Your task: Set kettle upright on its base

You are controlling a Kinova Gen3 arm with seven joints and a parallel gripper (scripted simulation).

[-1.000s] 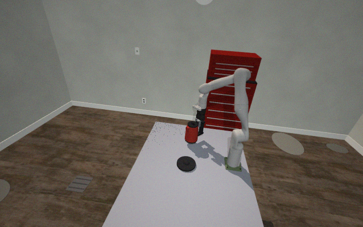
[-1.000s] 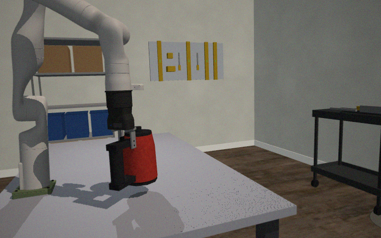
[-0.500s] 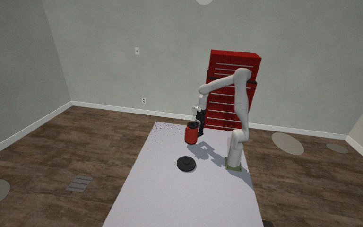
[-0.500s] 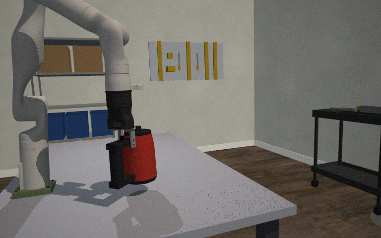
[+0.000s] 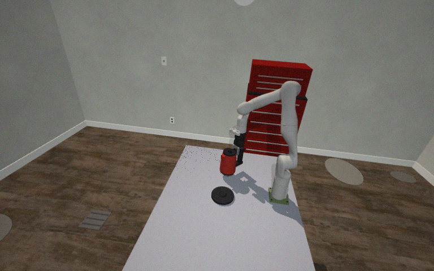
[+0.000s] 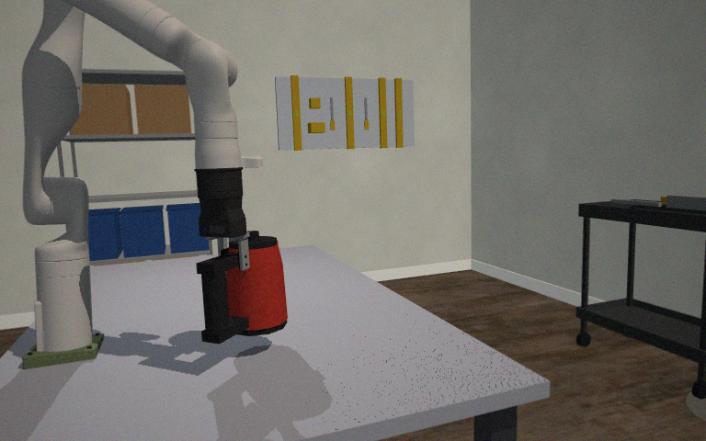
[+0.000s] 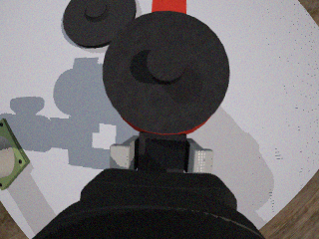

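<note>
The red kettle lies 20 mm ahead of my hand, 20 mm to the left of it and 50 mm below it. Also, from my hand: round black base (60 mm ahead, 260 mm to the left, 180 mm below).
</note>
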